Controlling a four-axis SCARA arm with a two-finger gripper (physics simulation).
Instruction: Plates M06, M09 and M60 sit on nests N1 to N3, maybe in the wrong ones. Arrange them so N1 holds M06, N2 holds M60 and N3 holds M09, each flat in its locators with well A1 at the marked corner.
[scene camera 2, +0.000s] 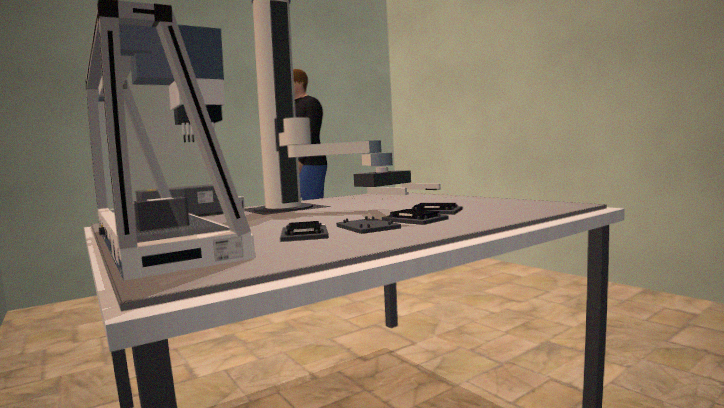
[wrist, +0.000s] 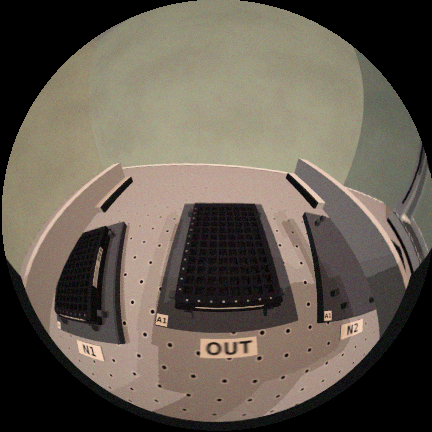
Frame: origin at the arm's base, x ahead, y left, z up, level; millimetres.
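Seen in the pictures: gripper, fingertip midpoint: (scene camera 2: 423, 189) (wrist: 206, 163).
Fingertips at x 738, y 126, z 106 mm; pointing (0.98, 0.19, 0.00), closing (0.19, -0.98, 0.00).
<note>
Pixels of each thing's middle, then the offset from my fingertips to it. "spot": a spot on its surface instead.
- OUT nest at the middle of its body: (wrist: 225, 248) (scene camera 2: 414, 216) dx -21, dy -21, dz -82 mm
- black gridded plate at the middle of its body: (wrist: 226, 243) (scene camera 2: 414, 213) dx -21, dy -22, dz -74 mm
- black plate at the middle of its body: (wrist: 77, 270) (scene camera 2: 435, 206) dx -107, dy +146, dz -74 mm
- nest N1 at the middle of its body: (wrist: 81, 273) (scene camera 2: 435, 208) dx -107, dy +146, dz -82 mm
- Nest N2 at the middle of its body: (wrist: 347, 257) (scene camera 2: 367, 223) dx -25, dy -193, dz -82 mm
- third plate at the middle of its body: (scene camera 2: 304, 227) dx -64, dy -371, dz -74 mm
- nest N3 at the middle of its body: (scene camera 2: 304, 230) dx -65, dy -371, dz -82 mm
- tall framed machine at a spot on its surface: (scene camera 2: 187, 253) spot: dx +112, dy -713, dz -61 mm
My gripper (scene camera 2: 423, 189) (wrist: 206, 163) is open and empty, above the table and the OUT nest (scene camera 2: 436, 218) (wrist: 225, 321). A black gridded plate (scene camera 2: 412, 213) (wrist: 227, 250) lies on OUT, apparently flat, with the A1 tag at the nest's near left corner. Another black plate (scene camera 2: 436, 206) (wrist: 80, 275) sits on nest N1 (wrist: 116, 300), left in the wrist view. Nest N2 (scene camera 2: 367, 227) (wrist: 345, 272), at right there, bears no plate; its locators show. A third plate (scene camera 2: 303, 228) sits on nest N3 (scene camera 2: 303, 237), outside the wrist view. Plate numbers are unreadable.
A tall framed machine (scene camera 2: 187, 253) stands at the left end of the table (scene camera 2: 481, 243). The arm's column (scene camera 2: 268, 106) rises behind the nests. A person (scene camera 2: 310, 126) stands behind the column, partly hidden by it. Grey walls of boxes (scene camera 2: 162, 213) show inside the machine.
</note>
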